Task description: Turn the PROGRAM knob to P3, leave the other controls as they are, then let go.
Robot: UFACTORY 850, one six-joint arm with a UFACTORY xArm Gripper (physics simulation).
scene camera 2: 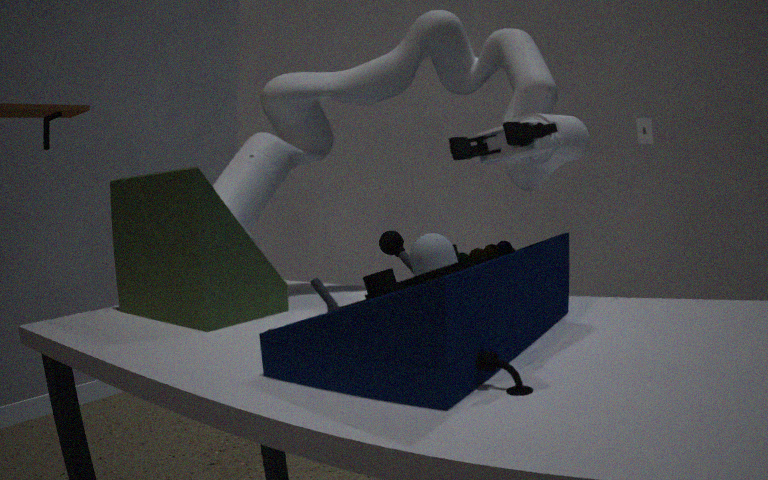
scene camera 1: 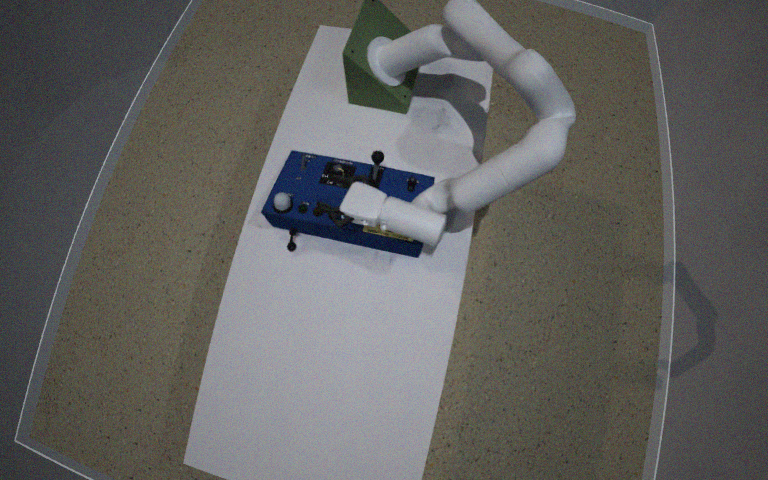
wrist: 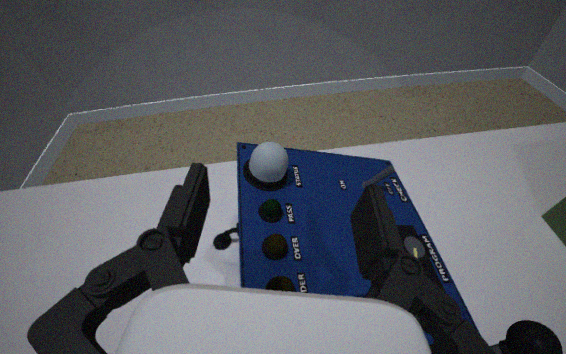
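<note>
The PROGRAM knob (scene camera 1: 338, 169) (scene camera 2: 379, 283) (wrist: 414, 247) sits on a dark square plate on the sloped blue console (scene camera 1: 317, 227) (scene camera 2: 362, 356) (wrist: 325, 225). In the wrist view its round grey top shows a yellow mark, and a finger partly covers the plate. The position labels are not legible, so its setting cannot be told. My gripper (scene camera 1: 335, 193) (scene camera 2: 485, 141) (wrist: 285, 191) is open and empty, well above the console and apart from the knob. In the wrist view the knob lies beyond the right finger, outside the gap.
The console also bears a white dome (scene camera 1: 282, 201) (scene camera 2: 433, 253) (wrist: 269, 162), a ball-topped lever (scene camera 1: 377, 157) (scene camera 2: 391, 242) (wrist: 532, 340), a CHECK toggle (scene camera 1: 304, 163) (scene camera 2: 324, 294) (wrist: 378, 176) and coloured lamps. A black crank (scene camera 1: 291, 246) (scene camera 2: 519, 390) (wrist: 222, 240) sticks out in front.
</note>
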